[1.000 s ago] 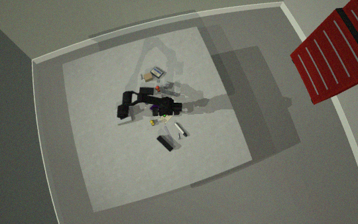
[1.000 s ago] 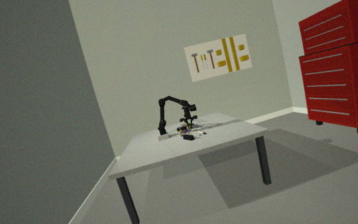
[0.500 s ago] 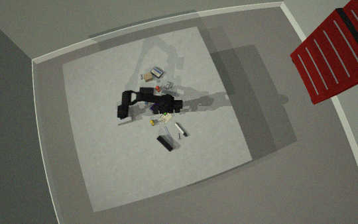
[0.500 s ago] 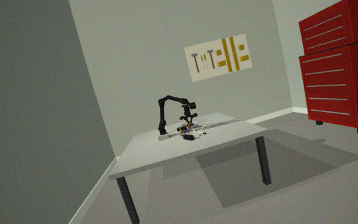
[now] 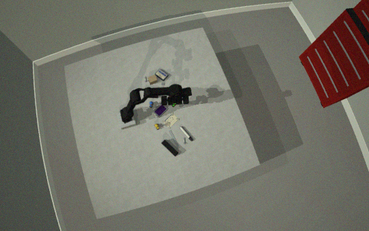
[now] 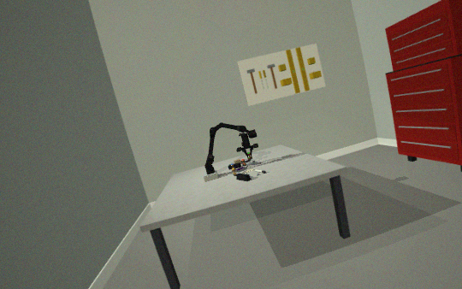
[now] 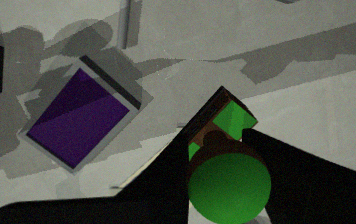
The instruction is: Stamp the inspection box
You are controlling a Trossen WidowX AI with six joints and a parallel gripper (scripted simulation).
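The ink pad lies 100 mm behind my gripper tip, 20 mm to the left of it and 90 mm below it. Also, from my gripper tip: red stamp: 30 mm behind, 150 mm to the left, 70 mm below; then green stamp: right at my gripper tip; then cream card: 60 mm behind, 80 mm to the right, 100 mm below.
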